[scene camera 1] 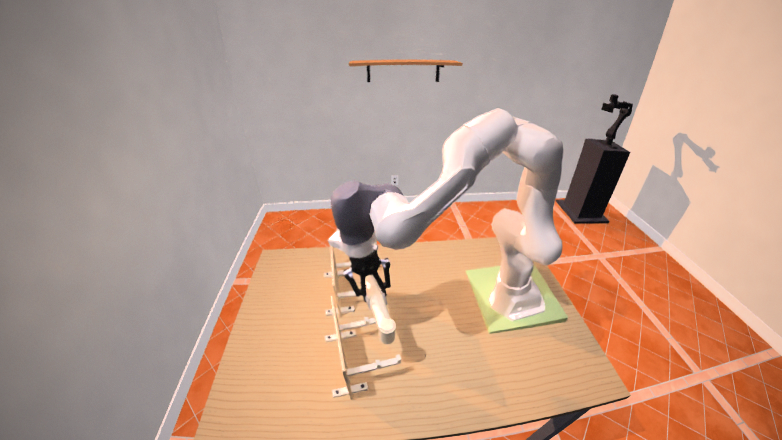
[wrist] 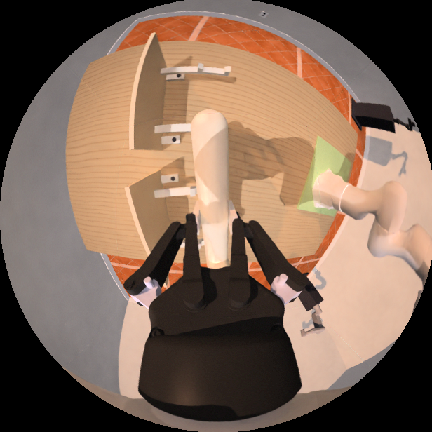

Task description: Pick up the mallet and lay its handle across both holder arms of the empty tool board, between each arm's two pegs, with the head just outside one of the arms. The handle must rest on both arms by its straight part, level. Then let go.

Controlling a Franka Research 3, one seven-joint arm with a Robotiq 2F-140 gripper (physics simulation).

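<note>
The cream mallet is held in the air, its long body pointing toward the near table end in the scene view. My gripper is shut on it. The nearer board stands upright; its outer arm and inner arm carry no tool. In the wrist view the mallet's far end overlaps the inner arm's tip and is short of the outer arm. It appears above the arms; the height gap and the mallet's head are unclear.
A second upright board with arms stands behind the first on the wooden table. One of its arms passes beside the held mallet in the wrist view. The robot base stands on a green mat at the right.
</note>
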